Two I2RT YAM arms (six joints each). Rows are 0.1 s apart.
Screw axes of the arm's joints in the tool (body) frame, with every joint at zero. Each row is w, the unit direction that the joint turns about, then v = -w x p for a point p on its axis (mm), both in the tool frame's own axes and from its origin. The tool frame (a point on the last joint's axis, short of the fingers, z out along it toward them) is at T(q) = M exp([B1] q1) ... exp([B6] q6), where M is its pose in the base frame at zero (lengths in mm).
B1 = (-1, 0, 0, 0.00, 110.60, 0.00)
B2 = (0, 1, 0, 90.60, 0.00, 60.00)
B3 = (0, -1, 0, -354.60, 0.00, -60.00)
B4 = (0, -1, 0, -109.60, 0.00, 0.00)
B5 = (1, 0, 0, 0.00, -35.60, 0.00)
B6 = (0, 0, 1, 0.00, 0.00, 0.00)
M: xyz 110.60 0.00 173.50 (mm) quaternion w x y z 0.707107 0 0.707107 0
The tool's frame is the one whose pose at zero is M.
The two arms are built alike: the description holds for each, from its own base.
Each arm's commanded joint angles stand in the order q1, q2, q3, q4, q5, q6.
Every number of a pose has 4 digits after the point.
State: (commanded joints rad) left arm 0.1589 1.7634 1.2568 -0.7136 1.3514 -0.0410; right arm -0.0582 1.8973 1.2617 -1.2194 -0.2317 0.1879
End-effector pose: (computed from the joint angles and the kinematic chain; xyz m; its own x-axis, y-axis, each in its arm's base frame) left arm 0.3431 0.0198 0.2294 -0.9387 -0.1595 -0.3056 0.2583 0.2616 -0.9300; right arm 0.3069 -0.0097 0.1621 -0.9188 0.2356 0.3166 0.2978 0.9404 0.1642
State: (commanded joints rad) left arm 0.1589 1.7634 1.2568 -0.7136 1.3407 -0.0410; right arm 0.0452 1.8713 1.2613 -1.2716 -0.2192 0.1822
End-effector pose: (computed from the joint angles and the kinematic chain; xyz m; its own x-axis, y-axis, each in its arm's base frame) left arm 0.3433 0.0199 0.2291 -0.9386 -0.1599 -0.3057 0.2558 0.2718 -0.9277; right arm 0.2994 0.0213 0.1710 -0.9313 0.1349 0.3383 0.1943 0.9697 0.1482
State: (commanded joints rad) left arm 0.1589 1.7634 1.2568 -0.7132 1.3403 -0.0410; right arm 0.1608 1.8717 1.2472 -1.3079 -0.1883 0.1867
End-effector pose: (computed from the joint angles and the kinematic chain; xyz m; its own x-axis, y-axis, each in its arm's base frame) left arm 0.3433 0.0199 0.2291 -0.9385 -0.1599 -0.3061 0.2561 0.2722 -0.9275; right arm 0.2887 0.0536 0.1691 -0.9243 0.0348 0.3801 0.0811 0.9910 0.1064
